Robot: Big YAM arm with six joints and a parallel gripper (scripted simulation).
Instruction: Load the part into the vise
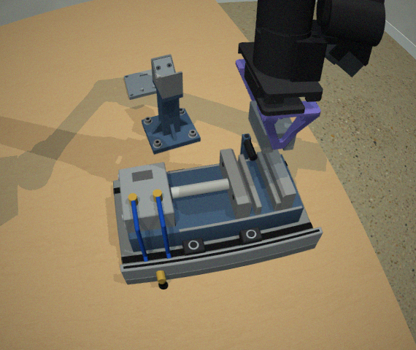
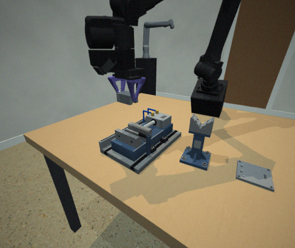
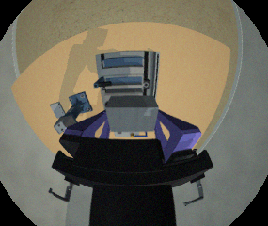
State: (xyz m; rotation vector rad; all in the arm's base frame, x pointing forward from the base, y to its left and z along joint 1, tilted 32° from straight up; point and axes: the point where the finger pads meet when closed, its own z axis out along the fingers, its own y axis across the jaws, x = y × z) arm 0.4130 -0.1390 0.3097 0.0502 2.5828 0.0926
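Right now my hand is 3 cm past the moving jaw, 2 cm to the right of it and 13 cm above it. Also, from my hand: grey part (1 cm below); then fixed jaw (4 cm ahead, 2 cm to the left, 13 cm below); then black work stop (1 cm ahead, 7 cm to the left, 12 cm below).
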